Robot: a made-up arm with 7 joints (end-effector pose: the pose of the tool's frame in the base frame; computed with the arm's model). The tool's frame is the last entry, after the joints. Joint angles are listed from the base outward.
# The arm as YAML. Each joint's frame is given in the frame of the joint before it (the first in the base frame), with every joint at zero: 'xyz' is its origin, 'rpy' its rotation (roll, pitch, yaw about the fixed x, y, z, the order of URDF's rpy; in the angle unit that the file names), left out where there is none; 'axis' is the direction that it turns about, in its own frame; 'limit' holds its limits. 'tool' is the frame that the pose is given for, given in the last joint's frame.
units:
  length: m
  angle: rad
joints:
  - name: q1
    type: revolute
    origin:
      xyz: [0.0, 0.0, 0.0]
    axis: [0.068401, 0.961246, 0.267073]
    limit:
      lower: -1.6
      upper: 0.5
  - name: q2
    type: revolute
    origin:
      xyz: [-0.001, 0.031, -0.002]
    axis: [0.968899, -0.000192, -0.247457]
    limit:
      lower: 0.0
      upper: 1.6
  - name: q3
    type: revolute
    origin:
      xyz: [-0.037, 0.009, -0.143]
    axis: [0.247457, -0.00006, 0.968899]
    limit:
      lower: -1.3
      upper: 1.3
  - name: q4
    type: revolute
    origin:
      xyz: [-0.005, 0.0, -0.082]
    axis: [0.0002, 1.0, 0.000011]
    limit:
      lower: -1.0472
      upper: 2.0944
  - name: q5
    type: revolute
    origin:
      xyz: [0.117, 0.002, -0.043]
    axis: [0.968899, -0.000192, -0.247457]
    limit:
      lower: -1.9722
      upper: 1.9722
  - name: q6
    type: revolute
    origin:
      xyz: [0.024, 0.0, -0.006]
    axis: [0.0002, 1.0, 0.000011]
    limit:
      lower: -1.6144
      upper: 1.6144
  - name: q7
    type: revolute
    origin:
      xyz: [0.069, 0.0, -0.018]
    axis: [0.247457, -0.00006, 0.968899]
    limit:
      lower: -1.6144
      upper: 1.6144
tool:
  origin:
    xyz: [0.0, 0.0, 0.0]
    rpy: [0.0, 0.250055, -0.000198]
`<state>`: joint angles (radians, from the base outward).
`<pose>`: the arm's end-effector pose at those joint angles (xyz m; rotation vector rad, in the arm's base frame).
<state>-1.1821 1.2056 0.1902 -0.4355 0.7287 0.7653 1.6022</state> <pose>0.1826 0.1755 0.1871 0.2568 -1.9042 2.4296</pose>
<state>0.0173 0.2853 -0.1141 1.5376 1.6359 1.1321 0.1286</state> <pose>-0.0803 0.2163 -0.3640 -2.4268 -1.8204 0.5203</pose>
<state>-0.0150 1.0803 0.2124 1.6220 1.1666 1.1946 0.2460</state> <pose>-0.0742 0.4148 -0.1207 -1.6294 -1.9705 -0.7693</pose>
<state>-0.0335 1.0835 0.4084 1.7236 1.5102 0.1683 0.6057</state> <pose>-0.0739 0.4270 -0.1896 2.2289 1.6750 0.0246</pose>
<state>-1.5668 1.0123 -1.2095 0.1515 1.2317 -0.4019 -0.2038</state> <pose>0.3546 0.0314 -0.0218 2.7957 -0.8410 -0.7797</pose>
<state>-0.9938 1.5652 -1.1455 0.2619 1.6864 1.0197 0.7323</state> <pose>0.2705 0.2525 -0.0043 -2.3754 1.1255 -0.6429</pose>
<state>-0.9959 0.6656 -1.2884 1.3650 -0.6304 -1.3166 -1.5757</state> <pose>0.3226 0.1503 -0.2069 0.9931 0.2834 -2.0844</pose>
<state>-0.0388 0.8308 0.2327 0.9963 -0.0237 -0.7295 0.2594</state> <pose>0.1018 0.3415 -0.2499 0.8540 0.2344 0.4921</pose>
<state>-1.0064 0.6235 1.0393 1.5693 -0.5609 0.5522 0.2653</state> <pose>0.3085 0.2110 -0.2640 -1.2088 0.9112 0.7318</pose>
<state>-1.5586 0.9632 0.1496 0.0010 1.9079 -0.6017 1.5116</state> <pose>0.2663 0.1263 0.2084 -1.2931 2.2940 -0.8889</pose>
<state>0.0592 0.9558 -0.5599 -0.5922 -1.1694 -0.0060 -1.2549</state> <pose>0.1197 0.0720 -0.1945 -0.7752 0.1133 -1.8928</pose>
